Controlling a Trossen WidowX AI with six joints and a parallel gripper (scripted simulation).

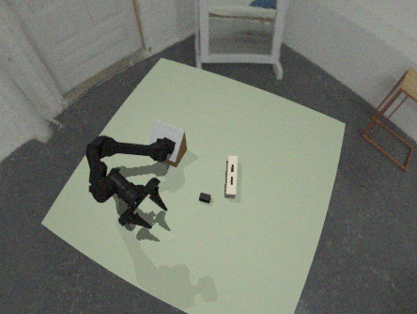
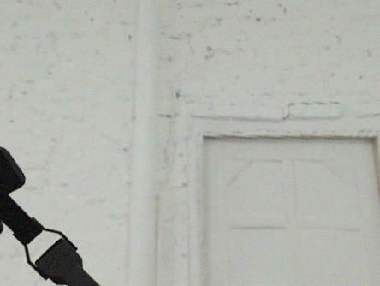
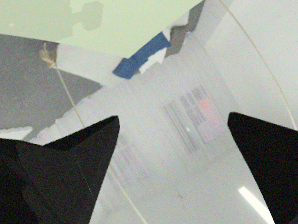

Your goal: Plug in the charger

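The two-prong charger lies 40 mm ahead of my gripper tip, 250 mm to the left of it and 360 mm below it.
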